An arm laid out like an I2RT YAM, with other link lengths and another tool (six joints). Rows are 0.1 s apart.
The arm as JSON. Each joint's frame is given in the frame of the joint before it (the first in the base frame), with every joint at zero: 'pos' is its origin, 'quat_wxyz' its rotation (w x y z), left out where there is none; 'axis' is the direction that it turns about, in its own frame. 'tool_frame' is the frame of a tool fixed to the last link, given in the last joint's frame.
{
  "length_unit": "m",
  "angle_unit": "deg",
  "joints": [
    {
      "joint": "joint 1",
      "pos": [
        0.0,
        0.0,
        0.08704
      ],
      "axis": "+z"
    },
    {
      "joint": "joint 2",
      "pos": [
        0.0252,
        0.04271,
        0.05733
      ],
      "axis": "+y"
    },
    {
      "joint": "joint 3",
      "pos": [
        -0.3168,
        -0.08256,
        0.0
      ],
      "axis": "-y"
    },
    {
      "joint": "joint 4",
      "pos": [
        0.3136,
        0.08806,
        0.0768
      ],
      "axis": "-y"
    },
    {
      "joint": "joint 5",
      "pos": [
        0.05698,
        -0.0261,
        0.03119
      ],
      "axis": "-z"
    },
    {
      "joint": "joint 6",
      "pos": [
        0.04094,
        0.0,
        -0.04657
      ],
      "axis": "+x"
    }
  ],
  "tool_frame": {
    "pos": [
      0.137,
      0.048,
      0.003
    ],
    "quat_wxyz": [
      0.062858,
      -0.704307,
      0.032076,
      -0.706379
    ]
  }
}
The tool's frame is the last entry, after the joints.
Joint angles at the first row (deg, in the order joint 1, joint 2, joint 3, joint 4, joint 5, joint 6):
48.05 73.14 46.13 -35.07 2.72 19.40
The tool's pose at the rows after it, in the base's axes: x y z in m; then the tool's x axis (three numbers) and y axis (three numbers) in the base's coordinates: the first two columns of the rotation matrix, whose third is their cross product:
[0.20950 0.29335 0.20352 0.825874 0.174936 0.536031 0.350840 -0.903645 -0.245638]
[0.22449 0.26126 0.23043 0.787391 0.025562 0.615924 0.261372 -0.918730 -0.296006]
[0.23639 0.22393 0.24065 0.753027 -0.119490 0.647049 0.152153 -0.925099 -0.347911]
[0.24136 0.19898 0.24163 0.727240 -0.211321 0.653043 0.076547 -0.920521 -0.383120]
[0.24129 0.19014 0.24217 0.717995 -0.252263 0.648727 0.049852 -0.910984 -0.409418]
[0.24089 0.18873 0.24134 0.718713 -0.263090 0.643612 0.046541 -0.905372 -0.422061]
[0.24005 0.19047 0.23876 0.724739 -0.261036 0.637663 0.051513 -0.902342 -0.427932]
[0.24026 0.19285 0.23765 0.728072 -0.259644 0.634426 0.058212 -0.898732 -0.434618]
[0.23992 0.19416 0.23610 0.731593 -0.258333 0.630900 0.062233 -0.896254 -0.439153]
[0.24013 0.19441 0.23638 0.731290 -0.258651 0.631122 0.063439 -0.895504 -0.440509]
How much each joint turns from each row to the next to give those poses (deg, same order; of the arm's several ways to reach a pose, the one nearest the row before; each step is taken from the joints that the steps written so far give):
-1.51 -7.10 -0.53 0.33 2.43 1.66
-4.50 -8.39 -2.99 1.40 1.66 2.03
-6.10 -7.11 -3.56 0.57 0.11 2.08
-4.41 -4.43 -2.60 0.08 -0.46 1.46
-1.97 -2.10 -1.21 0.03 -1.05 0.85
-0.74 -0.55 -0.52 0.23 -0.94 0.18
-0.07 0.11 -0.39 0.38 -0.72 0.00
0.00 0.29 -0.22 0.61 -0.64 0.00
-0.06 0.11 -0.27 0.35 -0.52 -0.02
-0.05 0.02 0.01 0.11 -0.11 -0.02

